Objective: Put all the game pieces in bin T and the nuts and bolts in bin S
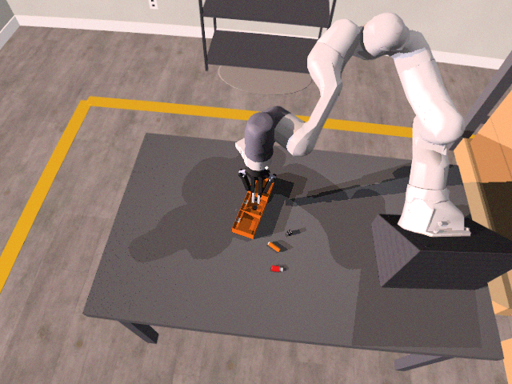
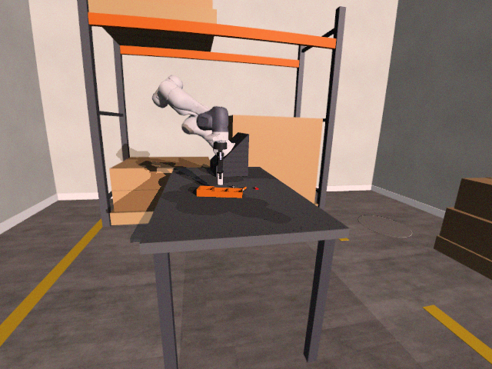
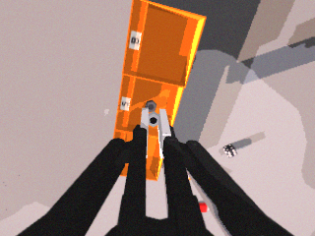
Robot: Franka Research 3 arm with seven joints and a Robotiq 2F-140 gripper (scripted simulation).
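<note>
The grey nut is 30 mm below my hand. From my hand the other things lie so: orange bin tray 80 mm below, 10 mm ahead; black die 130 mm behind, 100 mm to the left, 90 mm below; dark nut 80 mm below.
</note>
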